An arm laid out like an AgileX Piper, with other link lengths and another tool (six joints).
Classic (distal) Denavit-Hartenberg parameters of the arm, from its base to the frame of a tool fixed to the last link. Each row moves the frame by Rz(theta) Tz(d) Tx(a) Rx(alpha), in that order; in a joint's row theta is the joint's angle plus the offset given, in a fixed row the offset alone. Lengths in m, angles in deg.
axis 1: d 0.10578; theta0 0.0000; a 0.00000; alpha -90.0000
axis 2: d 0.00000; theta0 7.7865; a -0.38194; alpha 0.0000
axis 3: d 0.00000; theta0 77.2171; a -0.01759; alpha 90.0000
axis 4: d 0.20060; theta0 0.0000; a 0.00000; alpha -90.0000
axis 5: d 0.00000; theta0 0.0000; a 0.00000; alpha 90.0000
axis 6: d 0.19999; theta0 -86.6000; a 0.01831; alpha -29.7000
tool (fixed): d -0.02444; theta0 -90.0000; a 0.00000; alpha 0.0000
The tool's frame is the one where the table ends.
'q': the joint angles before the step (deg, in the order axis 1, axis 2, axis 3, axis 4, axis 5, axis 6). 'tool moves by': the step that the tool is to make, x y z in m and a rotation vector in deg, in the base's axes. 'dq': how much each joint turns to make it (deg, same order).
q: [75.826, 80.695, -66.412, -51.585, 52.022, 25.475]
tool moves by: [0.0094, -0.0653, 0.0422, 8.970, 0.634, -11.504]
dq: [-4.257, -6.916, -4.165, 1.932, 7.111, 2.931]
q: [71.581, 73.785, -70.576, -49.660, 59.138, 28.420]
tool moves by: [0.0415, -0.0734, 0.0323, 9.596, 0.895, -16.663]
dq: [-20.846, -1.982, -7.188, 7.865, -1.665, -3.895]
